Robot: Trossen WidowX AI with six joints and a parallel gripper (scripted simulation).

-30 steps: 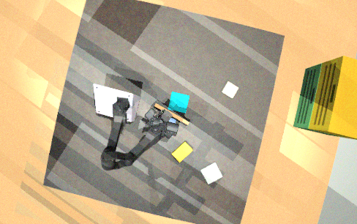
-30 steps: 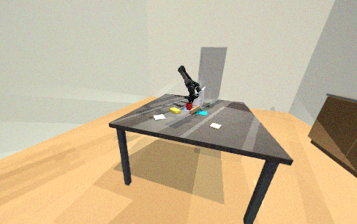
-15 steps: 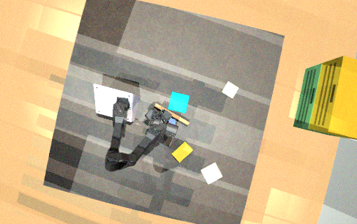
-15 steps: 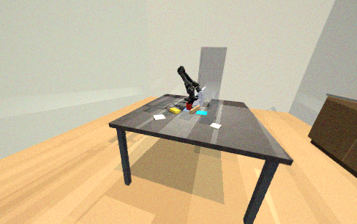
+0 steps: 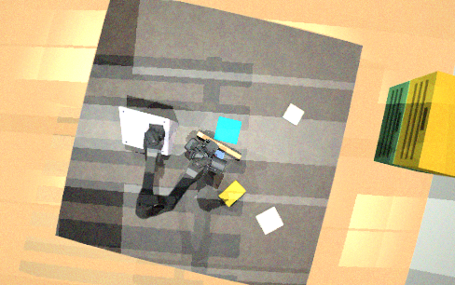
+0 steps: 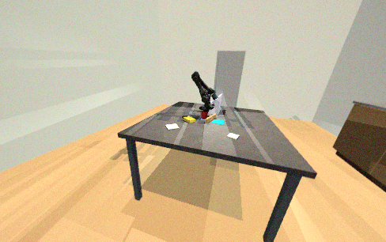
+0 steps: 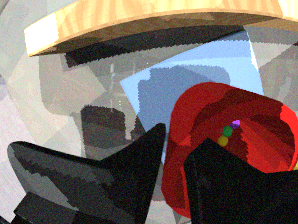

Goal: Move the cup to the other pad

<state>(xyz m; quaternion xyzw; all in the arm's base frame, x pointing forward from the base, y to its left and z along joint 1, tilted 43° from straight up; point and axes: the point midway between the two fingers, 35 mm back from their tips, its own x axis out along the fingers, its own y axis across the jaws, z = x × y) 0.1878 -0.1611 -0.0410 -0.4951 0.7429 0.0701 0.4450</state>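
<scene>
The pale blue pad is 40 mm below my gripper tip, 30 mm ahead of it and 20 mm to the right of it. The rest, counted from my gripper tip: cyan pad (130 mm to the left, 90 mm ahead, 40 mm below); cup (20 mm to the right, 20 mm ahead); wooden bar (60 mm to the left, 60 mm ahead, 20 mm below).
</scene>
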